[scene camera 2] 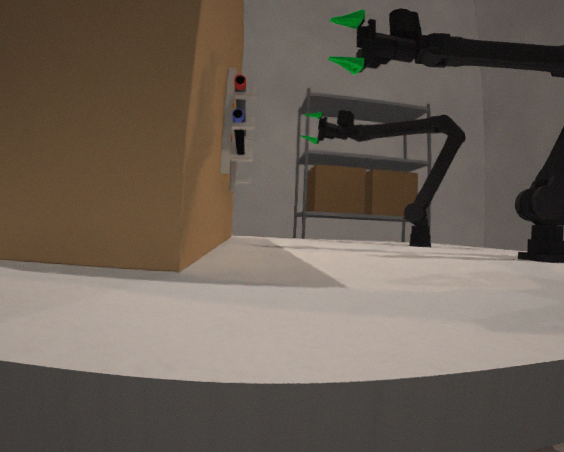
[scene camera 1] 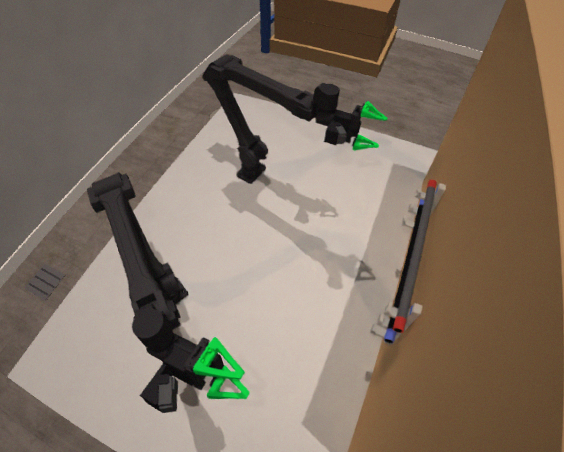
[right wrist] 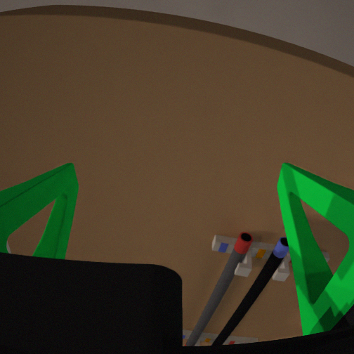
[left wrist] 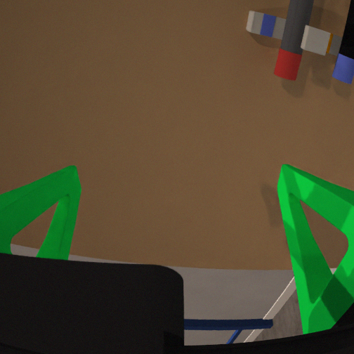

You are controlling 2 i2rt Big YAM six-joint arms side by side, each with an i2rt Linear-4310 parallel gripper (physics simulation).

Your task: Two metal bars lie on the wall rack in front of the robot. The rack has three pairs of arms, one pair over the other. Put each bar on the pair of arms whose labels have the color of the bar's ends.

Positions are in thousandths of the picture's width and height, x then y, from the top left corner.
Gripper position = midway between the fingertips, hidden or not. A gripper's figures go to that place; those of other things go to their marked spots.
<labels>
The left gripper (scene camera 2: 584, 85) is 0.86 m from the lens. A brown wall panel (scene camera 2: 212, 264): 0.40 m from the lens. A wall rack (scene camera 2: 405, 275): 0.81 m from the lens. The marked spots on the wall rack and the brown wall panel are 0.45 m apart.
</labels>
